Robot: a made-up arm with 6 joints. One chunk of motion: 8 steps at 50 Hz.
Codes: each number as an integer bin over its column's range. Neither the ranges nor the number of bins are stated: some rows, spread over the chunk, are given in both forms.
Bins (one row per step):
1: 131 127 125 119 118 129
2: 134 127 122 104 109 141
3: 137 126 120 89 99 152
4: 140 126 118 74 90 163
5: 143 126 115 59 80 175
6: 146 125 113 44 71 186
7: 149 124 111 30 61 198
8: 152 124 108 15 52 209
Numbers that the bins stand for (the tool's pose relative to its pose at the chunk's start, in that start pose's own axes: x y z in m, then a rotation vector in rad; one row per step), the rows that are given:
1: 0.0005 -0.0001 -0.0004 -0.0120 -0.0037 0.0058
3: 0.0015 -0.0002 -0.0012 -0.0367 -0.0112 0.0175
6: 0.0029 -0.0004 -0.0023 -0.0738 -0.0222 0.0348
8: 0.0038 -0.0005 -0.0031 -0.0976 -0.0296 0.0465
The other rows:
2: 0.0010 -0.0001 -0.0009 -0.0244 -0.0073 0.0119
4: 0.0020 -0.0002 -0.0015 -0.0491 -0.0147 0.0231
5: 0.0024 -0.0002 -0.0020 -0.0614 -0.0186 0.0292
7: 0.0034 -0.0005 -0.0026 -0.0853 -0.0261 0.0409

